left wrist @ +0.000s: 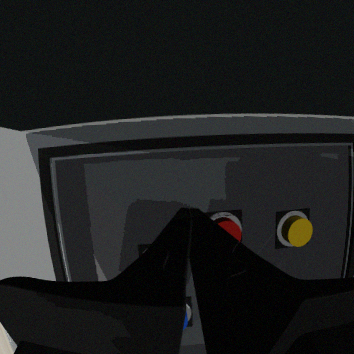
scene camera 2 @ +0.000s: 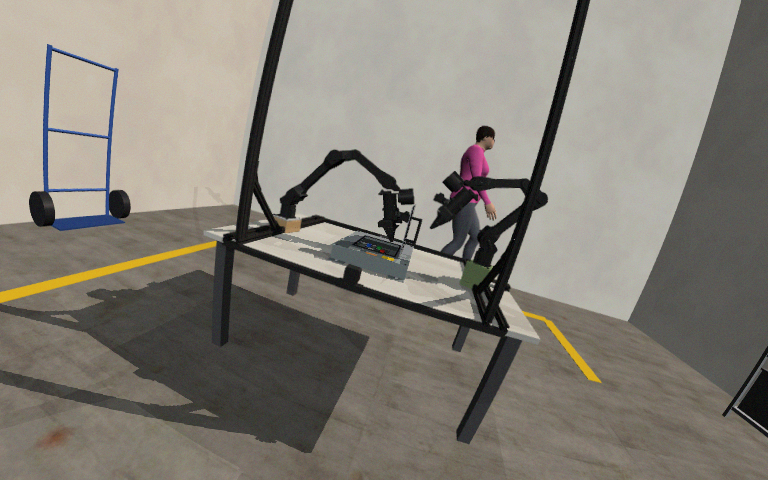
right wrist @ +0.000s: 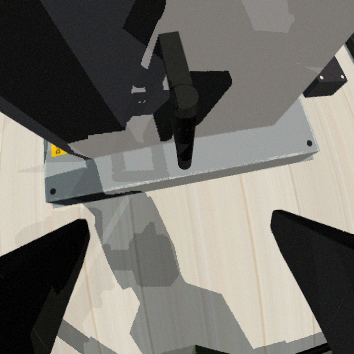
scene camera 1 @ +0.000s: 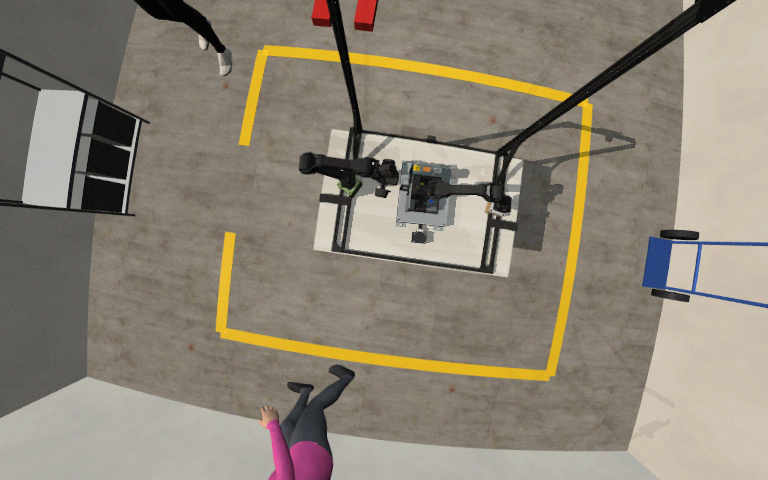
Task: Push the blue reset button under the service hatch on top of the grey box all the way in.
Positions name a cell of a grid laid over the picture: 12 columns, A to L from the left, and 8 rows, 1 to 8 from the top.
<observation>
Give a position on a yellow button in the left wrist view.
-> K6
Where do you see a service hatch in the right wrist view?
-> D2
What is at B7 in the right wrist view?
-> My right gripper.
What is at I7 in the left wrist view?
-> My left gripper.
</observation>
